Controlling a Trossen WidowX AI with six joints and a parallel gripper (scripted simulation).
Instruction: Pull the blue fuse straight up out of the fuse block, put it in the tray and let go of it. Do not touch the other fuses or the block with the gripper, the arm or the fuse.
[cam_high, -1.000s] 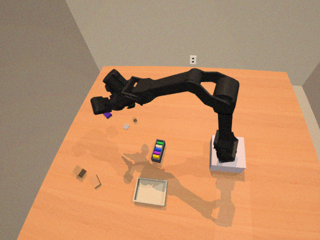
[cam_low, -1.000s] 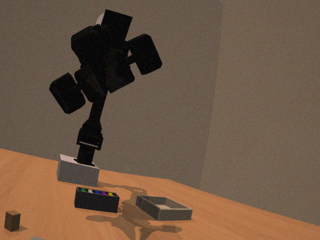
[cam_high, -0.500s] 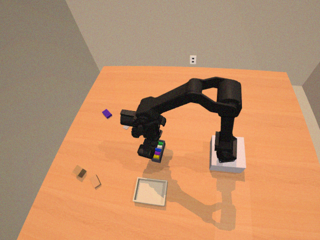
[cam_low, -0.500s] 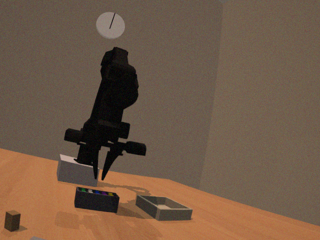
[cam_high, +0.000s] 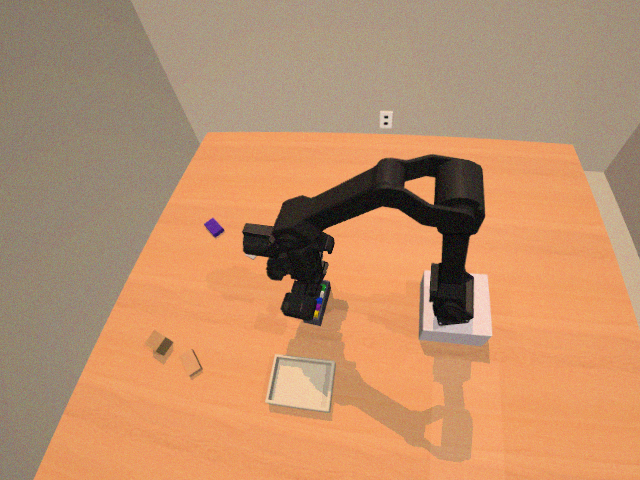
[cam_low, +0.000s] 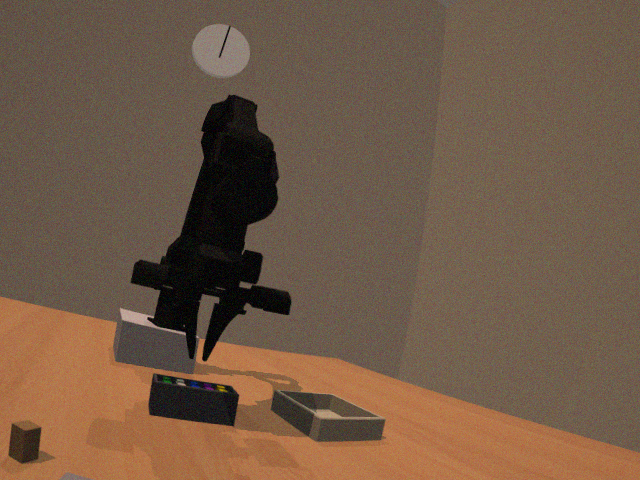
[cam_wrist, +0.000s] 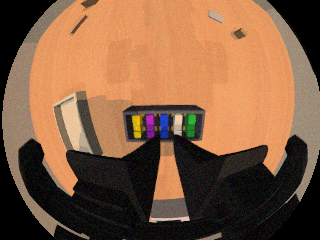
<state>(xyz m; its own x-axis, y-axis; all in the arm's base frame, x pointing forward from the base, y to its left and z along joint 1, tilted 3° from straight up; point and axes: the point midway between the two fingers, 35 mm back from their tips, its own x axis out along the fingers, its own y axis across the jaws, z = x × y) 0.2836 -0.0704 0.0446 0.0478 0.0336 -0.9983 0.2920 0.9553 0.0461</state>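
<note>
Now: the blue fuse 50 mm below my gripper tip. From my gripper tip the other things lie so: tray: 40 mm ahead, 180 mm to the left, 70 mm below; grey tile: 180 mm ahead, 160 mm to the right, 70 mm below; brown block: 130 mm ahead, 200 mm to the right, 60 mm below.
</note>
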